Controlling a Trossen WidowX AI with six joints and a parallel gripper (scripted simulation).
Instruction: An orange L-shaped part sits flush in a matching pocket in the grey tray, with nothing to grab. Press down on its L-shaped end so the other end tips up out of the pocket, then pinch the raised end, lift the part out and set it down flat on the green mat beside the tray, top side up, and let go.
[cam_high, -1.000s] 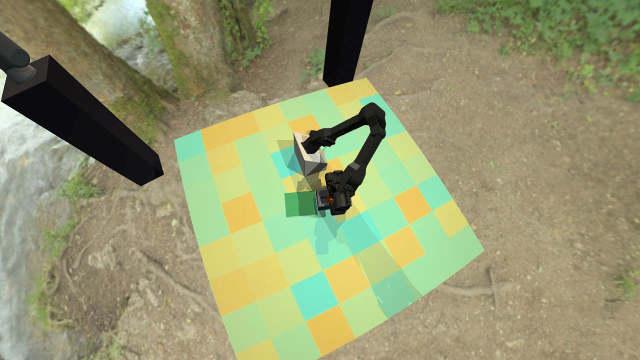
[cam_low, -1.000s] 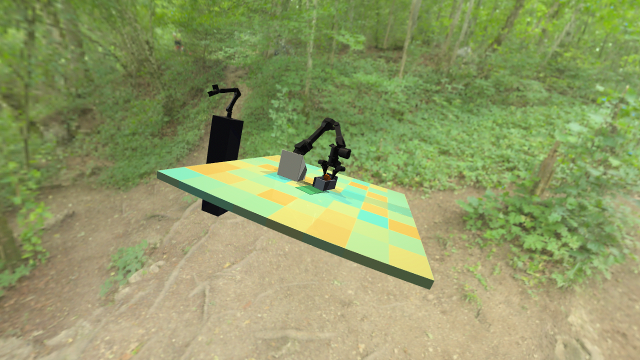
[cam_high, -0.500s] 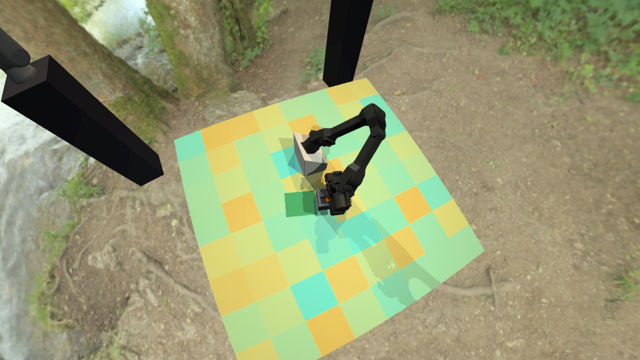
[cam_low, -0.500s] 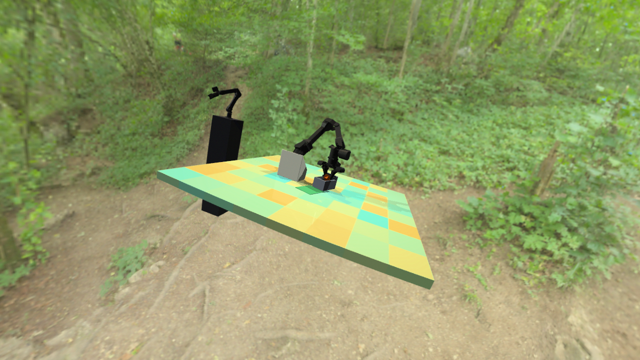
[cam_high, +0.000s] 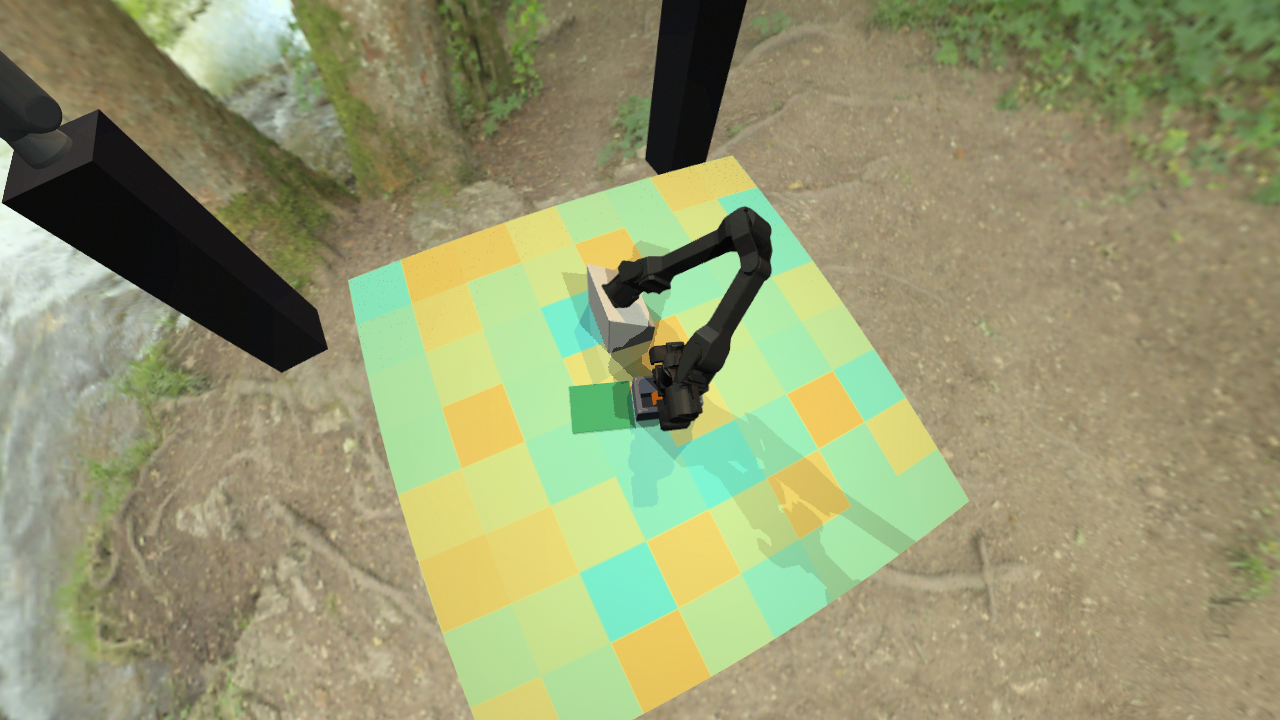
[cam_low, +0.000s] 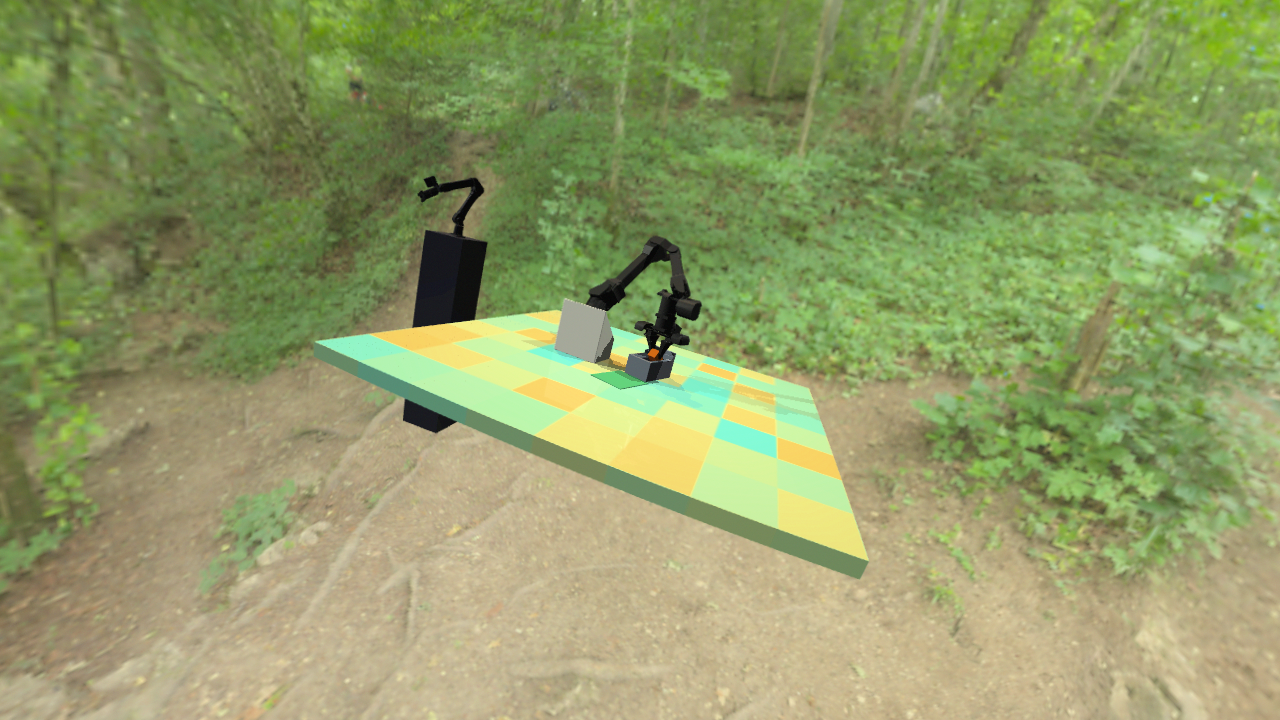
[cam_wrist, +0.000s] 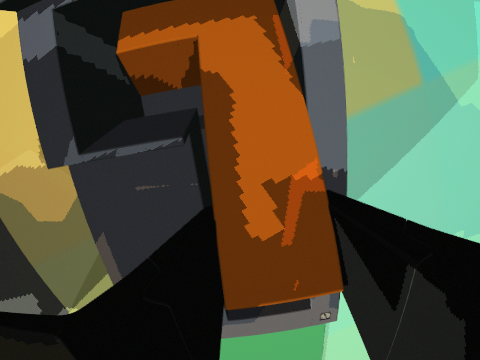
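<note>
Now: the green mat 70 mm behind my gripper tip, 130 mm to the right of it and 80 mm below it. Round my gripper tip: orange L-shaped part 40 mm to the left, 30 mm below.
</note>
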